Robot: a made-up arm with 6 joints.
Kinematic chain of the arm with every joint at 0, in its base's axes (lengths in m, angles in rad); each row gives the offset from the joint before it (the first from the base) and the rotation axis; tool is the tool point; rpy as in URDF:
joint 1: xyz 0 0 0.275 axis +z
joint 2: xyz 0 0 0 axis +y
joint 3: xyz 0.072 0 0.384 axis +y
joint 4: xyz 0.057 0 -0.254 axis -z
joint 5: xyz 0 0 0 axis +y
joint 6: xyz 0.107 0 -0.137 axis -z
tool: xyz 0 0 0 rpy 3.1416 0 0
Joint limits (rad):
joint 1: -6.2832..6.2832
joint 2: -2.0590..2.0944
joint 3: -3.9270..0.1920
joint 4: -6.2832..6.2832
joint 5: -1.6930..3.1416
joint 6: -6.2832..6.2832
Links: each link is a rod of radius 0.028 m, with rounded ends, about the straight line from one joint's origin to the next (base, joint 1, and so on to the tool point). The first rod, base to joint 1, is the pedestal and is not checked.
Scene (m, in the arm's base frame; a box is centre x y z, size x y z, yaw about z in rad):
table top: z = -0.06
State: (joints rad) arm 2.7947 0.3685 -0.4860 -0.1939 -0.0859 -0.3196
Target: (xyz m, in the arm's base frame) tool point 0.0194 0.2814 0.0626
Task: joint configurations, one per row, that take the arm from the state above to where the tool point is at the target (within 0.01 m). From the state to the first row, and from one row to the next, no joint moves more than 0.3 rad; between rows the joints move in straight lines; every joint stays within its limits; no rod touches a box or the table.
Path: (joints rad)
1: 2.4996 0.4867 -0.4376 -0.0774 -0.0846 -0.3196
2: 2.2045 0.6048 -0.3891 0.0391 -0.0832 -0.3196
3: 1.9094 0.7230 -0.3407 0.1557 -0.0819 -0.3196
4: 1.6144 0.8411 -0.2923 0.2722 -0.0806 -0.3196

